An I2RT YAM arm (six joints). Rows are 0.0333 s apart.
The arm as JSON. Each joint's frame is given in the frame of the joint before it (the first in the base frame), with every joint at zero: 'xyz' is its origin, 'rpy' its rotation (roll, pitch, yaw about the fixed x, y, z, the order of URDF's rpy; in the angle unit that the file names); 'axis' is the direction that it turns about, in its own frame. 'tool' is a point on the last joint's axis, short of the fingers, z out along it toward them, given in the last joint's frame.
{
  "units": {
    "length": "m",
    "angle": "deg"
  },
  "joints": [
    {
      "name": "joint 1",
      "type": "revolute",
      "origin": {
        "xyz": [
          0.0,
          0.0,
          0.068
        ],
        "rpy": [
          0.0,
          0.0,
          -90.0
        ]
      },
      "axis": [
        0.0,
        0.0,
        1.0
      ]
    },
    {
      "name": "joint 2",
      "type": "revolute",
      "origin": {
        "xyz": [
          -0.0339,
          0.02,
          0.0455
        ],
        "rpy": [
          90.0,
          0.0,
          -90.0
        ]
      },
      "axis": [
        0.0,
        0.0,
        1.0
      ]
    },
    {
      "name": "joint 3",
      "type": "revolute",
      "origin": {
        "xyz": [
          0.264,
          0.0,
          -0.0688
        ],
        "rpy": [
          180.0,
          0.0,
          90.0
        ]
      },
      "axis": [
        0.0,
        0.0,
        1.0
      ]
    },
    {
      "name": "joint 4",
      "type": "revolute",
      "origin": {
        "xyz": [
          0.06,
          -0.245,
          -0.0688
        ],
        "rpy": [
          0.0,
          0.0,
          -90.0
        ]
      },
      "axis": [
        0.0,
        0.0,
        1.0
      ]
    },
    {
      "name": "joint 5",
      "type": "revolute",
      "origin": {
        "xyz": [
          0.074,
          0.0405,
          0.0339
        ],
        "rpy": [
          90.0,
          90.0,
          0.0
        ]
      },
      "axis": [
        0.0,
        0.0,
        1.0
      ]
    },
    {
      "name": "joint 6",
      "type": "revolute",
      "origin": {
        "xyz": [
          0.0,
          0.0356,
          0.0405
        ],
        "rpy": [
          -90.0,
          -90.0,
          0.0
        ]
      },
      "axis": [
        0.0,
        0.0,
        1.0
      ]
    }
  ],
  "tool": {
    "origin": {
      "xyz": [
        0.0,
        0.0,
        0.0
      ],
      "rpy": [
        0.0,
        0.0,
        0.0
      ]
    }
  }
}
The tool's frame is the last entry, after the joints.
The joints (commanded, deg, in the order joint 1, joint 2, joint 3, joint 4, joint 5, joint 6), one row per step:
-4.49 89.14 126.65 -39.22 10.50 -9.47
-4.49 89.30 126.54 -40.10 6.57 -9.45
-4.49 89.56 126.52 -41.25 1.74 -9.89
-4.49 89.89 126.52 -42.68 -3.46 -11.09
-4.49 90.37 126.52 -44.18 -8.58 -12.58
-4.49 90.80 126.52 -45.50 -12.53 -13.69
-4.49 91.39 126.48 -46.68 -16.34 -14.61
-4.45 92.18 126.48 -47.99 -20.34 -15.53
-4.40 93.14 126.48 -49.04 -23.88 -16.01
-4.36 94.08 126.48 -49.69 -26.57 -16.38
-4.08 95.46 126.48 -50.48 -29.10 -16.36
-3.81 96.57 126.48 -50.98 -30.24 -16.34
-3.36 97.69 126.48 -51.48 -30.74 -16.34
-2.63 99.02 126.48 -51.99 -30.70 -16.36
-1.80 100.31 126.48 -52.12 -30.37 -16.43
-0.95 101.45 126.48 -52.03 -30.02 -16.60
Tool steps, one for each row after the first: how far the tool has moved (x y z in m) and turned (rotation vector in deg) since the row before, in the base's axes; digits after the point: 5 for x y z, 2 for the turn. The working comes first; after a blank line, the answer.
Tool pose at each row, in the base's axes (x y z in m, rotation vector in deg; the steps are taken from these numbers as rounded here):
0.28143 -0.02861 0.57099 4.20 92.17 -19.22
0.28355 -0.02635 0.56805 1.05 93.25 -16.05
0.28598 -0.02354 0.56455 -3.12 94.49 -12.40
0.28851 -0.02050 0.56028 -8.14 95.83 -8.85
0.29179 -0.01759 0.55521 -13.25 97.09 -5.35
0.29444 -0.01537 0.55075 -17.09 98.08 -2.45
0.29821 -0.01337 0.54563 -20.57 99.00 0.63
0.30300 -0.01117 0.53953 -24.12 99.99 4.11
0.30894 -0.00932 0.53305 -26.87 100.93 7.62
0.31485 -0.00804 0.52731 -28.88 101.61 10.38
0.32368 -0.00573 0.51896 -30.56 102.88 13.72
0.33087 -0.00407 0.51228 -31.34 104.00 15.59
0.33814 -0.00162 0.50535 -31.91 105.27 16.98
0.34676 0.00227 0.49702 -32.41 106.86 18.11
0.35522 0.00684 0.48932 -32.95 108.10 18.82
0.36266 0.01180 0.48268 -33.64 108.96 19.30

0.00212 0.00226 -0.00294 0.26 1.13 3.93
0.00243 0.00281 -0.00350 -0.02 1.47 4.84
0.00253 0.00304 -0.00427 -0.59 1.80 5.28
0.00328 0.00291 -0.00507 -0.69 1.88 5.27
0.00265 0.00222 -0.00446 -0.35 1.58 4.07
0.00377 0.00200 -0.00512 -0.04 1.59 3.91
0.00479 0.00220 -0.00610 0.16 1.81 4.13
0.00594 0.00185 -0.00648 0.61 1.79 3.59
0.00591 0.00128 -0.00574 0.55 1.39 2.71
0.00883 0.00231 -0.00835 0.97 2.12 2.69
0.00719 0.00166 -0.00668 0.52 1.59 1.33
0.00727 0.00245 -0.00693 0.28 1.60 0.92
0.00862 0.00389 -0.00833 0.06 1.83 0.70
0.00846 0.00457 -0.00770 -0.14 1.39 0.56
0.00744 0.00496 -0.00664 -0.26 0.97 0.60

